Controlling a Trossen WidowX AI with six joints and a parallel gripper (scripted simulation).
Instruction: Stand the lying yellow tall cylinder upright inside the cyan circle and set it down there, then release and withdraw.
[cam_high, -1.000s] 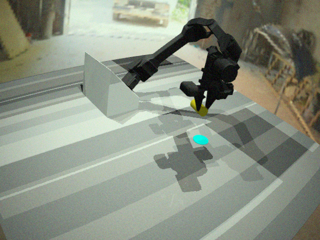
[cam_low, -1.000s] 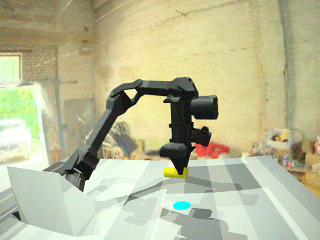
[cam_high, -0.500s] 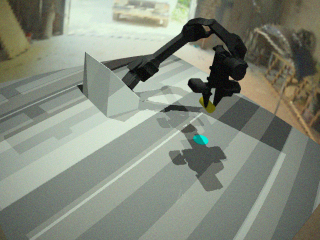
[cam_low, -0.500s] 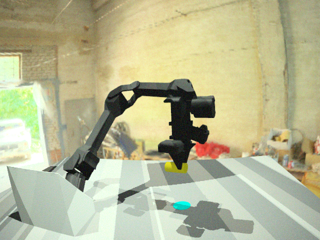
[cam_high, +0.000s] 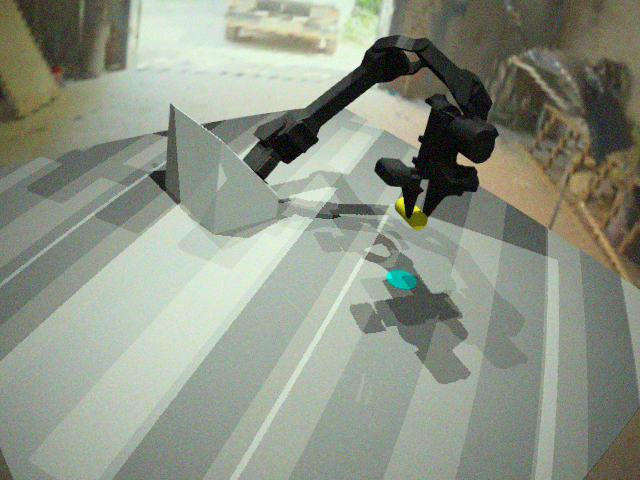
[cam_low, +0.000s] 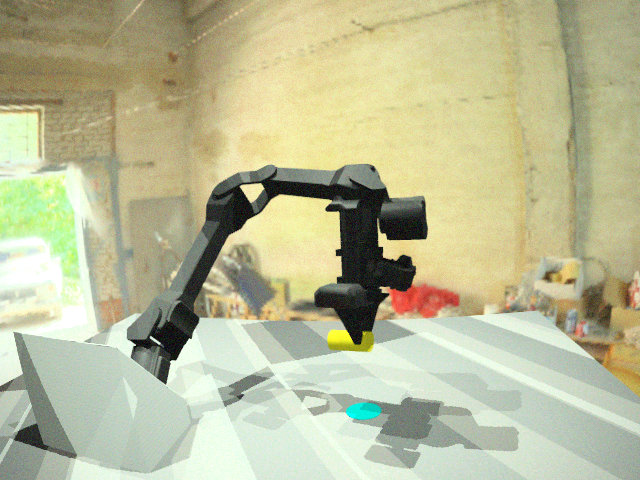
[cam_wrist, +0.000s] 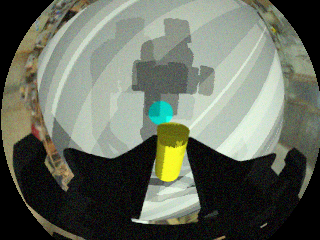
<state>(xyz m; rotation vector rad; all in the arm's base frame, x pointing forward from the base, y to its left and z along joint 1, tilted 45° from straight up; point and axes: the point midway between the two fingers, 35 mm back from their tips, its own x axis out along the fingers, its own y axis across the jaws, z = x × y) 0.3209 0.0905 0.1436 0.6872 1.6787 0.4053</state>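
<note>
The cyan circle lies 14 cm below my gripper tip and 1 cm to the left of it. The rest, counted from my gripper tip: yellow cylinder 2 cm behind.
</note>
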